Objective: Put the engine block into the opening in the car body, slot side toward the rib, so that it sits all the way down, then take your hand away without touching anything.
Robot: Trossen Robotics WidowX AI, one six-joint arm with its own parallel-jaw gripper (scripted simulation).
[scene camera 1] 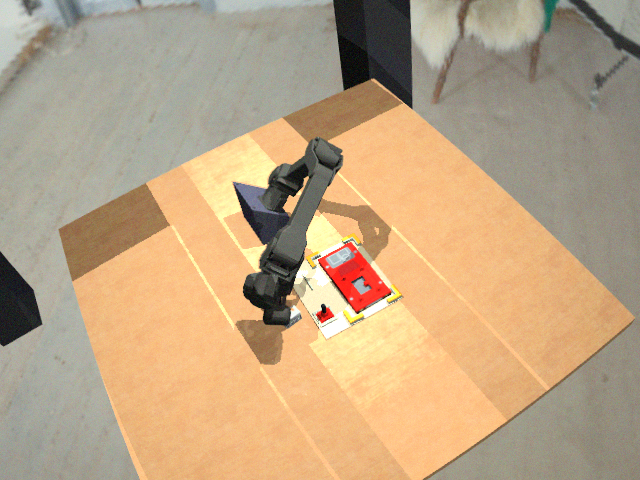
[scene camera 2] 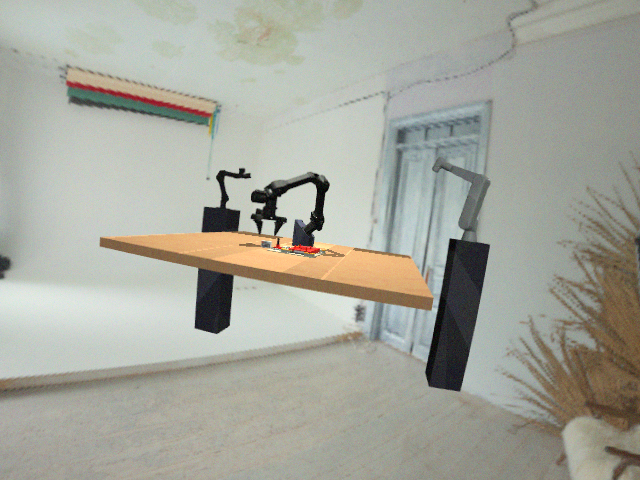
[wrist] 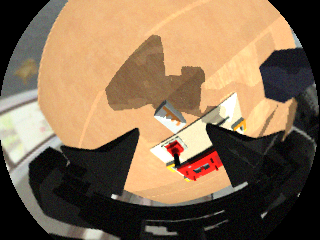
Note:
My gripper (scene camera 1: 287, 307) is open and holds nothing. I also see a red car body (wrist: 207, 161).
My gripper also shows in the wrist view (wrist: 173, 128).

